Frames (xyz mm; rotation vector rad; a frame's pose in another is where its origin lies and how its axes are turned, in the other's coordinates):
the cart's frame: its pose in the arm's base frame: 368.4 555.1 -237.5 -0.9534 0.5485 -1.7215
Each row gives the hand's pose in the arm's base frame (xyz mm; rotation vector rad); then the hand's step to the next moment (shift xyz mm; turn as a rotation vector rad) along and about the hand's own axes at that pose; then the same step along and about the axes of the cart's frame.
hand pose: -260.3 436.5 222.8 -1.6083 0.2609 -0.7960
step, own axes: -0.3 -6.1 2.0 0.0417 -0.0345 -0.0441
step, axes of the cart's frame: -0.9 -5.6 3.0 0.0644 -0.0202 0.0177
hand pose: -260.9 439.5 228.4 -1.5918 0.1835 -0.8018
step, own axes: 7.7 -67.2 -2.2 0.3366 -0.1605 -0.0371
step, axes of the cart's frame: 16.7 -61.0 24.1 0.2369 -0.0425 0.2872
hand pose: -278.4 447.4 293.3 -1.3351 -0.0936 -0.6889
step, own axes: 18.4 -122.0 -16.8 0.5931 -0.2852 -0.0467
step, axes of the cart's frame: 72.5 -99.8 17.4 0.4034 -0.0833 0.5154
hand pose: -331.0 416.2 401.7 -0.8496 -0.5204 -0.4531
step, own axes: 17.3 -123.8 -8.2 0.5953 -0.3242 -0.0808
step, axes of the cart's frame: 109.4 -60.7 -6.3 0.4536 -0.0765 0.5044
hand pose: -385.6 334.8 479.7 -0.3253 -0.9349 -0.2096
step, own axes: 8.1 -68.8 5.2 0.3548 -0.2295 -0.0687
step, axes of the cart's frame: 68.5 -6.4 -9.6 0.3067 -0.0254 0.2976
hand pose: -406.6 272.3 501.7 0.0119 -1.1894 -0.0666
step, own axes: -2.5 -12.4 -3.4 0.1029 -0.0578 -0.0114
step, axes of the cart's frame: 9.9 8.3 -2.1 0.0828 -0.0174 0.0831
